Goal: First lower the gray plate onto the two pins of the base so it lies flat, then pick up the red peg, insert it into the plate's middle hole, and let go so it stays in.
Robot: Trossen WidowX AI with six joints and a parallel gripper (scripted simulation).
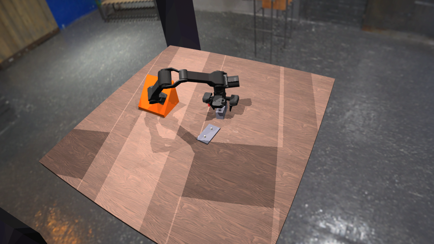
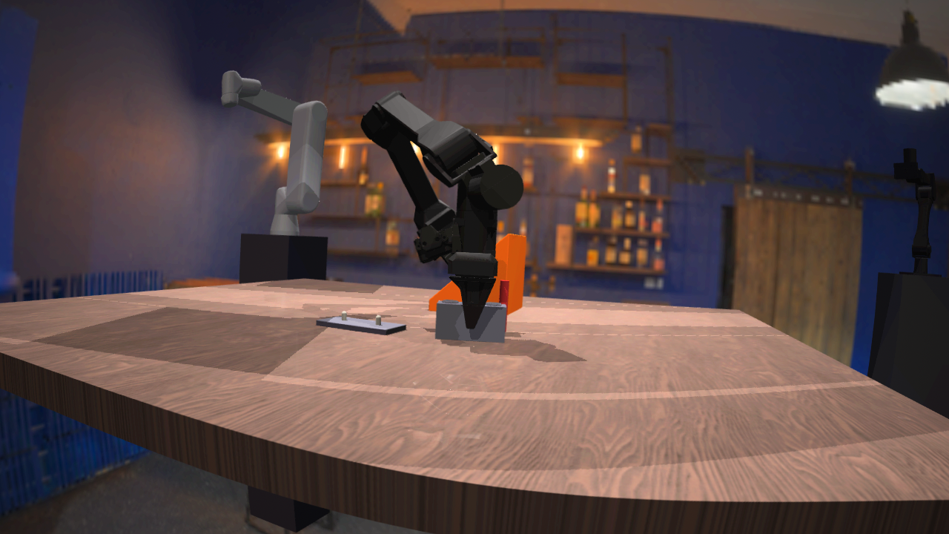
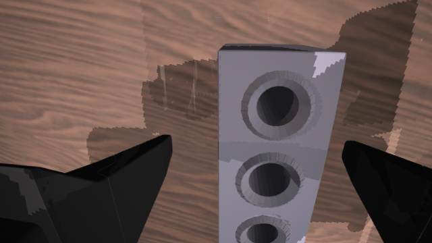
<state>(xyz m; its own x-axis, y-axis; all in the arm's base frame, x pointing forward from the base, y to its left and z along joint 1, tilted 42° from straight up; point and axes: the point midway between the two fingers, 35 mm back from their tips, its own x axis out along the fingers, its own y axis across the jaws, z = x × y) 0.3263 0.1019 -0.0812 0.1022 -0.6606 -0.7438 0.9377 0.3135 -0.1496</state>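
Right now my gripper tip is 20 mm below the gray plate. Also, from my gripper tip: red peg 100 mm behind, 20 mm above, 10 mm to the left; then base 170 mm to the right, 30 mm ahead, 10 mm below.
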